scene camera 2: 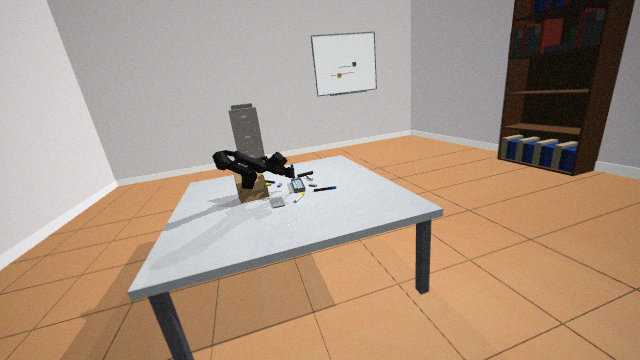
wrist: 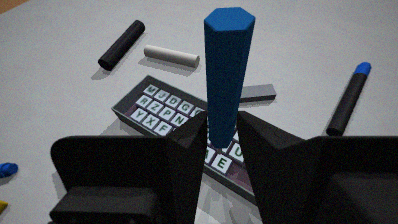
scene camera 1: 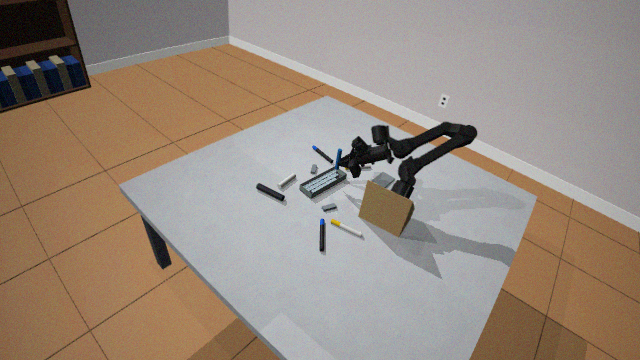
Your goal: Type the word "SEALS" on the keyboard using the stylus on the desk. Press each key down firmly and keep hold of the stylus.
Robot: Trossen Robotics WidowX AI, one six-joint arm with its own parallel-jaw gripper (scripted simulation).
The pictures show: my gripper, a blue stylus and a black cylinder.
My gripper also shows in the wrist view.
